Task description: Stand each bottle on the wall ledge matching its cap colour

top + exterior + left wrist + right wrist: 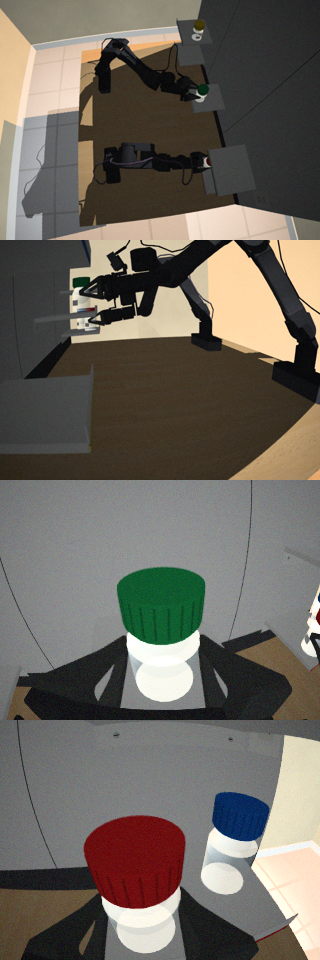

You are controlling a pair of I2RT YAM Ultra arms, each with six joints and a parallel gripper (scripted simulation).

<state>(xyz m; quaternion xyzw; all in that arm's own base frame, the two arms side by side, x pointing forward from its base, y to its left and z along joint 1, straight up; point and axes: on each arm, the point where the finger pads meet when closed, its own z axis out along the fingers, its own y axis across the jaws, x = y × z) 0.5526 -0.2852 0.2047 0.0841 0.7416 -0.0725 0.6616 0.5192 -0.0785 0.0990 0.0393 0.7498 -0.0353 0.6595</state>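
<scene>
Right now my left hand is 1 cm short of the green-capped bottle and 1 cm above it. Round my left hand: red-capped bottle (34 cm to the right, 11 cm below, 1 cm behind); blue strip (40 cm to the left, 3 cm above, 2 cm behind); yellow-capped bottle (34 cm to the left, 8 cm above, 7 cm ahead).
My right hand is right at the red-capped bottle. The rest, counted from my right hand: green strip (14 cm above, 6 cm to the right, 4 cm behind); blue-capped bottle (10 cm to the right, 4 cm ahead); green-capped bottle (34 cm to the left, 10 cm above, 2 cm ahead).
</scene>
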